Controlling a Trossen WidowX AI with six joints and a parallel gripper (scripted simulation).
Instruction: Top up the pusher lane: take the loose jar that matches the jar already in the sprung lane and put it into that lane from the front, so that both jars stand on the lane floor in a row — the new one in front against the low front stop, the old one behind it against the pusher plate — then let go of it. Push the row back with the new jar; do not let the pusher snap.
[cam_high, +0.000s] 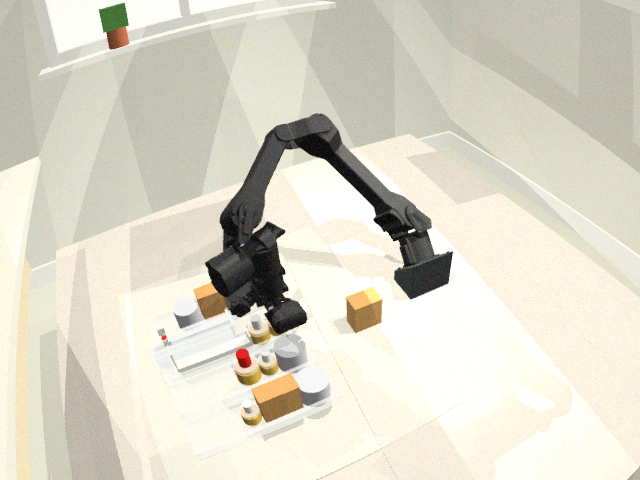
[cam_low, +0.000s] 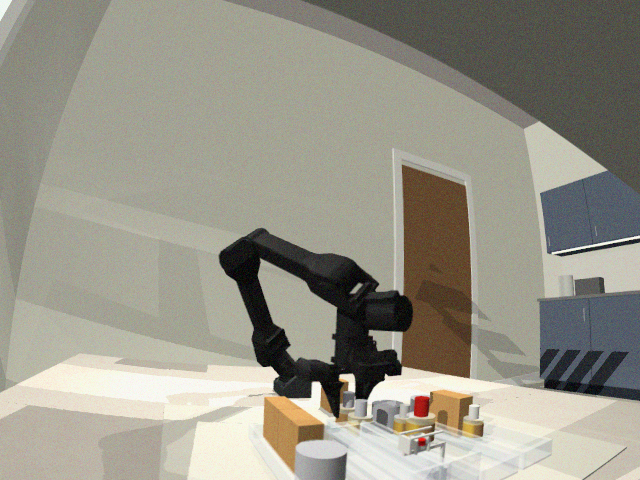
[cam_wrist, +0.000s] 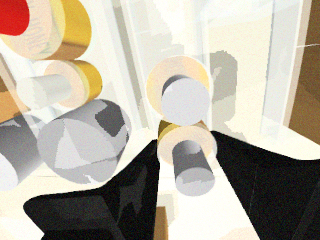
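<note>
The clear-walled lane is 150 mm ahead of my gripper tip, 20 mm to the right of it and 20 mm below it. Round my gripper tip: red mark 230 mm ahead, 40 mm to the right, 30 mm above.
</note>
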